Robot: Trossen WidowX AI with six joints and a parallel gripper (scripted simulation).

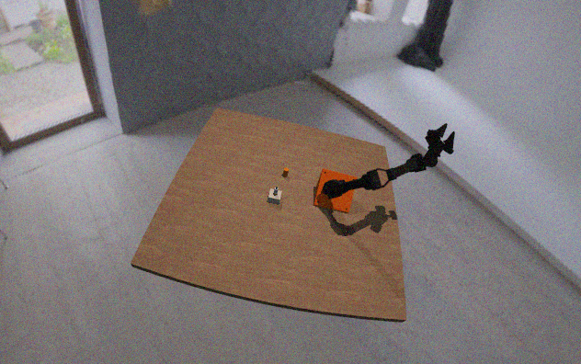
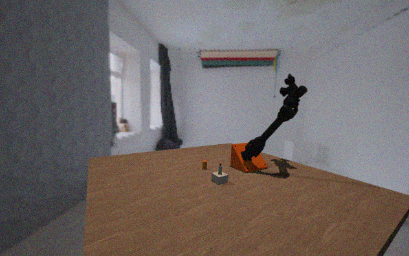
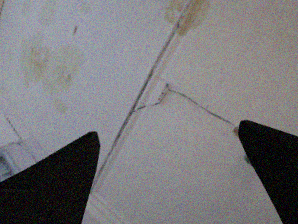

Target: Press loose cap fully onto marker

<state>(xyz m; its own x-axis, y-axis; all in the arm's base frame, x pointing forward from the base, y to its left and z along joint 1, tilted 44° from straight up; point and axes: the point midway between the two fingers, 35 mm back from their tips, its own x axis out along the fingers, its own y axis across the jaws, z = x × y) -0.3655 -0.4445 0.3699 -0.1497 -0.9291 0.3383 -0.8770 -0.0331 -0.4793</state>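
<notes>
Right now my gripper tip is 700 mm short of the orange-brown cap, 10 mm to the right of it and 610 mm above it. Also, from my gripper tip: pale holder block (700 mm ahead, 200 mm to the left, 620 mm below).
</notes>
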